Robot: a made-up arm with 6 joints. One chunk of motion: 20 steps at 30 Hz.
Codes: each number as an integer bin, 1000 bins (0 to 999) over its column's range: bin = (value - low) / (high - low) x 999, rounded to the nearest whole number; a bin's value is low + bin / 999 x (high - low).
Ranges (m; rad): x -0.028..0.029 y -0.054..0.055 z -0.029..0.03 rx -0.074..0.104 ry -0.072..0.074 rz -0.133..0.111
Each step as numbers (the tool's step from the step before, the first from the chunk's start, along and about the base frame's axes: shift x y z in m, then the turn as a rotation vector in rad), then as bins.
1 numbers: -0.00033 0.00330 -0.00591 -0.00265 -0.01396 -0.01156
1 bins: 485 525 391 400 397 497
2 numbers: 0.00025 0.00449 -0.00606 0.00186 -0.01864 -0.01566
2 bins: 495 536 388 426 365 480
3 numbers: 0.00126 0.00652 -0.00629 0.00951 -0.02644 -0.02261
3 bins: 513 555 385 469 312 452
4 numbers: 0.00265 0.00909 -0.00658 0.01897 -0.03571 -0.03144
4 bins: 537 578 380 522 248 416
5 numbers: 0.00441 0.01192 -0.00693 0.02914 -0.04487 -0.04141
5 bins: 568 604 374 579 186 375
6 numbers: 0.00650 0.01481 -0.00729 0.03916 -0.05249 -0.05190
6 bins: 605 631 368 635 133 332
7 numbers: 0.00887 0.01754 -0.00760 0.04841 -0.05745 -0.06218
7 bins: 646 656 362 687 100 290
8 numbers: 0.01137 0.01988 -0.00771 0.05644 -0.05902 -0.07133
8 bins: 690 677 360 732 89 252
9 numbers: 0.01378 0.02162 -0.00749 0.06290 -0.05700 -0.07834
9 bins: 732 693 364 768 103 224
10 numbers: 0.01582 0.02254 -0.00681 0.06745 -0.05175 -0.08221
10 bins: 768 701 376 794 139 208
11 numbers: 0.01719 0.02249 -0.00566 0.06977 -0.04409 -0.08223
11 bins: 792 701 395 807 191 208
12 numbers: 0.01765 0.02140 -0.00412 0.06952 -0.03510 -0.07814
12 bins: 800 691 421 805 252 225
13 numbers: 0.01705 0.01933 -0.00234 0.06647 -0.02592 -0.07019
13 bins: 790 672 451 788 315 257
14 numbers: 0.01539 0.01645 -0.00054 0.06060 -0.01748 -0.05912
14 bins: 760 646 482 755 373 302
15 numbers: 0.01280 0.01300 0.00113 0.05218 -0.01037 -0.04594
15 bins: 715 614 510 708 422 356
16 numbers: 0.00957 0.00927 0.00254 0.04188 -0.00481 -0.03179
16 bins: 658 580 534 650 460 414
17 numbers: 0.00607 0.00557 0.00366 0.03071 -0.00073 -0.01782
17 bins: 597 546 553 588 488 472
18 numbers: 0.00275 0.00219 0.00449 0.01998 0.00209 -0.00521
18 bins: 539 515 567 527 507 523
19 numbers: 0.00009 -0.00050 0.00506 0.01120 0.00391 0.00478
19 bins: 492 490 577 478 519 564
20 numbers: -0.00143 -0.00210 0.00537 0.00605 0.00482 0.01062
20 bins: 466 476 582 449 526 588
